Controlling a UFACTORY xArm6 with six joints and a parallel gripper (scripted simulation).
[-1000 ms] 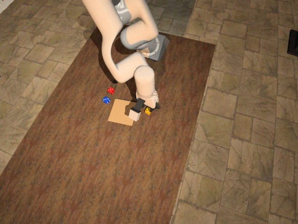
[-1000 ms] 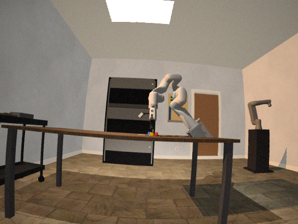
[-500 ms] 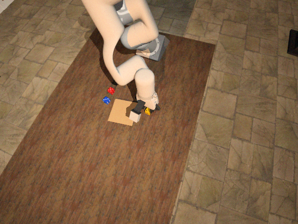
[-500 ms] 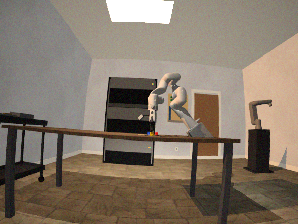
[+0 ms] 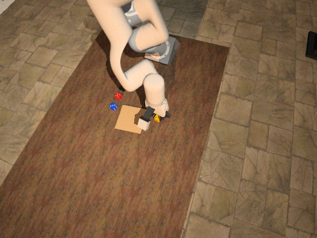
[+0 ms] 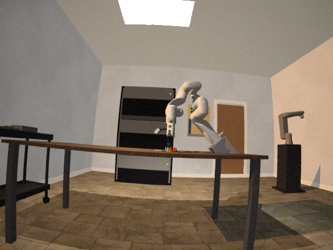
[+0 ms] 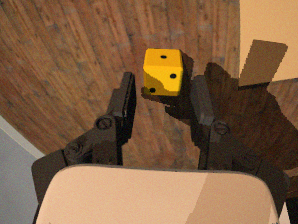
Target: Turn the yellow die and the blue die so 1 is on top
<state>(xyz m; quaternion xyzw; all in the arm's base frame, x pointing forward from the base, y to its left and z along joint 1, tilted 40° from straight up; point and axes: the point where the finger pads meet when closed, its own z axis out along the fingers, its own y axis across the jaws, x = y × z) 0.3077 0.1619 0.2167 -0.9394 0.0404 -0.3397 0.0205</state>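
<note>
My gripper is now 40 mm above the yellow die. From my hand the other things lie so: red die (260 mm to the right, 40 mm below, 30 mm behind); tan mat (130 mm to the right, 60 mm ahead, 50 mm below); blue die (250 mm to the right, 40 mm below, 40 mm ahead).
</note>
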